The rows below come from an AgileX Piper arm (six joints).
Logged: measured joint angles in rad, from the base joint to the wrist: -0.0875, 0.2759, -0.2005, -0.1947, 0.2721, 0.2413; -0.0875, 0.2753, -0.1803, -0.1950, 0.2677, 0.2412; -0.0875, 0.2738, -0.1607, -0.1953, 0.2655, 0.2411; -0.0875, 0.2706, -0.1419, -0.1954, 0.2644, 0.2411; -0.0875, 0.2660, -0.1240, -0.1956, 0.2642, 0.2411; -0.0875, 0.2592, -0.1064, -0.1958, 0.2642, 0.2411; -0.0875, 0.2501, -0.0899, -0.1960, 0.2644, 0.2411; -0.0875, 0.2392, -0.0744, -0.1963, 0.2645, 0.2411; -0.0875, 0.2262, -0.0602, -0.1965, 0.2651, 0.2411; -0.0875, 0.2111, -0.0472, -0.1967, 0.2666, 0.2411; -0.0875, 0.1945, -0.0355, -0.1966, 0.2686, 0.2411; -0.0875, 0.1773, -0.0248, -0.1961, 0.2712, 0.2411; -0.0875, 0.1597, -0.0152, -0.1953, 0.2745, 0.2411; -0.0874, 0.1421, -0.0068, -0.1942, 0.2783, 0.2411; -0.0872, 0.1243, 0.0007, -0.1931, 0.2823, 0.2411
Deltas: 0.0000, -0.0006, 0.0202, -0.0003, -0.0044, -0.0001; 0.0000, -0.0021, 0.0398, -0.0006, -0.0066, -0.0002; 0.0000, -0.0053, 0.0586, -0.0007, -0.0077, -0.0002; 0.0000, -0.0099, 0.0765, -0.0009, -0.0079, -0.0002; 0.0000, -0.0167, 0.0941, -0.0011, -0.0079, -0.0002; 0.0000, -0.0258, 0.1106, -0.0013, -0.0077, -0.0002; 0.0000, -0.0367, 0.1261, -0.0016, -0.0076, -0.0002; 0.0000, -0.0497, 0.1403, -0.0018, -0.0070, -0.0002; 0.0000, -0.0648, 0.1533, -0.0020, -0.0055, -0.0002; 0.0000, -0.0814, 0.1650, -0.0019, -0.0035, -0.0002; 0.0000, -0.0986, 0.1757, -0.0014, -0.0009, -0.0002; 0.0000, -0.1162, 0.1853, -0.0006, 0.0024, -0.0002; 0.0001, -0.1338, 0.1937, 0.0005, 0.0062, -0.0002; 0.0003, -0.1516, 0.2012, 0.0016, 0.0102, -0.0002
